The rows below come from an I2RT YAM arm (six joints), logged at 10 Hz.
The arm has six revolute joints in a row. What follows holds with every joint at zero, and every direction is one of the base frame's.
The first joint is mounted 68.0 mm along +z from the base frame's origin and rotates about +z.
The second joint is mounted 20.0 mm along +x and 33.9 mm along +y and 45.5 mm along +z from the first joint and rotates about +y.
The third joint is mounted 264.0 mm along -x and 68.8 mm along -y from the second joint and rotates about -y.
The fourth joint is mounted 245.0 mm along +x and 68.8 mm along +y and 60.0 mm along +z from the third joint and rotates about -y.
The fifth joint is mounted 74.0 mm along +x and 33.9 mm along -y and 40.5 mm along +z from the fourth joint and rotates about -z.
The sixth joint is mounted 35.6 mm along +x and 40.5 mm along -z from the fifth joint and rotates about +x.
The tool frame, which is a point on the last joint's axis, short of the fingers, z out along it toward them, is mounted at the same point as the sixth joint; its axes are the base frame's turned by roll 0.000, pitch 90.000 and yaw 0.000 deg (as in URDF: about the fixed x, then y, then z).
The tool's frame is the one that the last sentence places.
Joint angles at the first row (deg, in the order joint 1, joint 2, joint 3, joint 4, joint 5, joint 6):
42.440, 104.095, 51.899, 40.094, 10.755, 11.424
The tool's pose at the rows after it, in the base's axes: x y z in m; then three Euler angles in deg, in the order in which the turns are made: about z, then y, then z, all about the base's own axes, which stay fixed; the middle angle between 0 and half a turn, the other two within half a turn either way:
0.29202 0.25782 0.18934 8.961 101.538 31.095
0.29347 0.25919 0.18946 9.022 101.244 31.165
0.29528 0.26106 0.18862 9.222 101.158 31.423
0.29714 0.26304 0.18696 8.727 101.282 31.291
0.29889 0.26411 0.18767 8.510 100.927 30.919
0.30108 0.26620 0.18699 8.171 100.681 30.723
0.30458 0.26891 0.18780 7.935 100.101 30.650
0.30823 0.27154 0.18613 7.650 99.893 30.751
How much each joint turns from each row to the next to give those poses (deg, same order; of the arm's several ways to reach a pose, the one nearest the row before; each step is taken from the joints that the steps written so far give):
0.011, 0.359, 0.127, 0.572, 0.369, -0.163
0.000, 0.413, 0.425, 0.290, -0.058, -0.011
0.001, 0.618, 0.539, 0.176, -0.248, 0.132
0.044, 0.719, 0.570, 0.017, 0.168, -0.436
-0.025, 0.345, 0.491, 0.202, 0.353, -0.217
0.028, 0.707, 0.651, 0.297, 0.231, -0.345
-0.047, 0.808, 1.051, 0.348, 0.046, -0.350
-0.088, 1.090, 0.953, 0.356, -0.178, -0.362

